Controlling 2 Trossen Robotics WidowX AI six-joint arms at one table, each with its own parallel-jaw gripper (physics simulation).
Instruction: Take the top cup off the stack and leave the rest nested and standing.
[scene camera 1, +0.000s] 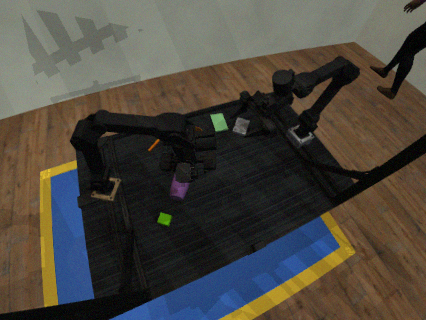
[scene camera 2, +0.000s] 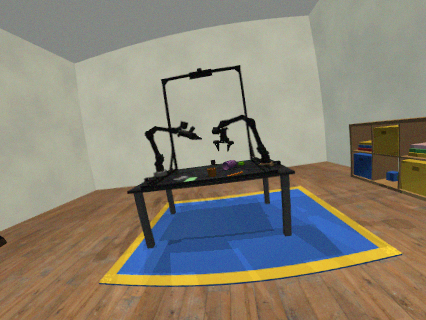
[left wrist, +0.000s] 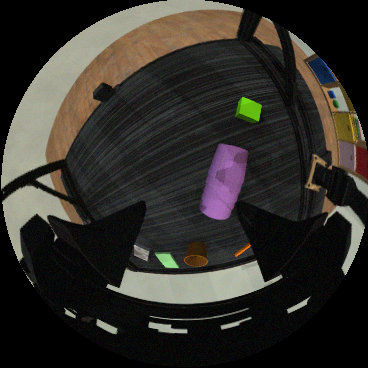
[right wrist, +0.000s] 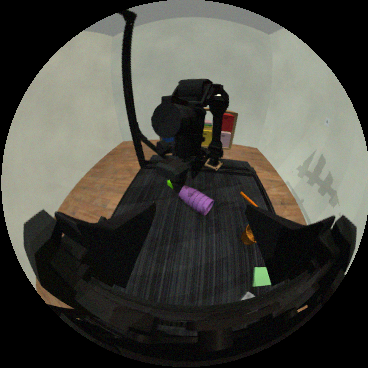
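Seen in the pictures: left gripper, fingertip midpoint: (scene camera 1: 192, 172) (scene camera 2: 223, 151) (left wrist: 191, 205) (right wrist: 185, 184); right gripper, fingertip midpoint: (scene camera 1: 236, 127) (scene camera 2: 201, 138) (right wrist: 201, 208); left arm's base, link origin: (scene camera 1: 105, 187) (scene camera 2: 266, 162) (left wrist: 317, 174) (right wrist: 212, 162); right arm's base, link origin: (scene camera 1: 301, 133) (scene camera 2: 160, 171).
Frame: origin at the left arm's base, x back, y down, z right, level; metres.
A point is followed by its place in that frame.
The purple cups (scene camera 1: 179, 187) (scene camera 2: 229, 164) (left wrist: 225, 181) (right wrist: 196, 200) are nested in a stack that lies on its side on the table. The stack's open mouth faces the right wrist camera. My left gripper (scene camera 2: 223, 148) {z -0.064, x -0.371, y -0.131 m} (left wrist: 191, 205) {z -0.064, x -0.371, y -0.131 m} is open and empty, pointing down, high above the table by the stack and not touching it. In scene camera 1 its arm hides part of the stack. My right gripper (scene camera 2: 200, 138) {z -0.185, x -0.504, y -0.275 m} (right wrist: 201, 208) {z -0.185, x -0.504, y -0.275 m} is open and empty, held above the table well away from the stack.
A green block (scene camera 1: 164, 219) {z 0.090, x -0.282, y 0.001 m} (left wrist: 248, 110) {z 0.081, x -0.284, y 0.001 m} lies near the stack's narrow end. An orange cup (scene camera 2: 212, 172) {z -0.359, x -0.306, y -0.006 m} (left wrist: 196, 255) {z -0.362, x -0.324, y 0.008 m} stands upright near one table edge, with an orange stick (scene camera 1: 154, 145) {z -0.263, x -0.137, y 0.022 m}, a pale green sheet (scene camera 1: 219, 122) {z -0.467, x -0.439, y 0.019 m} and a grey card (scene camera 1: 241, 126) {z -0.456, x -0.559, y 0.014 m}. A black frame (scene camera 2: 164, 110) {z -0.109, x -1.006, y -0.652 m} rises from the table.
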